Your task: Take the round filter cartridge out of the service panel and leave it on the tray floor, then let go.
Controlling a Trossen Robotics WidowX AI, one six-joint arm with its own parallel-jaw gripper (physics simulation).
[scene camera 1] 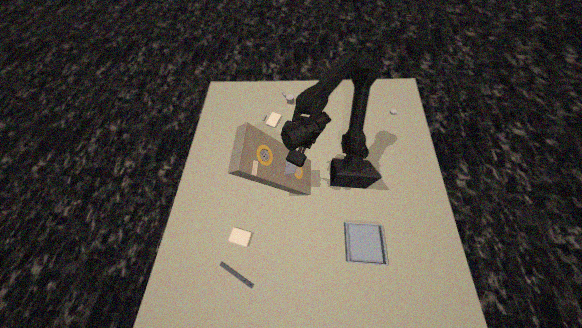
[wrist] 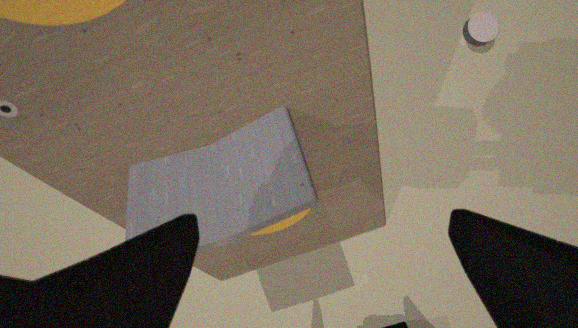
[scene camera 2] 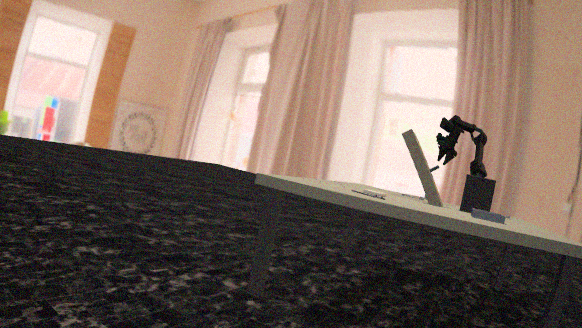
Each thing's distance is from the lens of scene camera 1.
grey tray (scene camera 1: 364,243): 85 cm
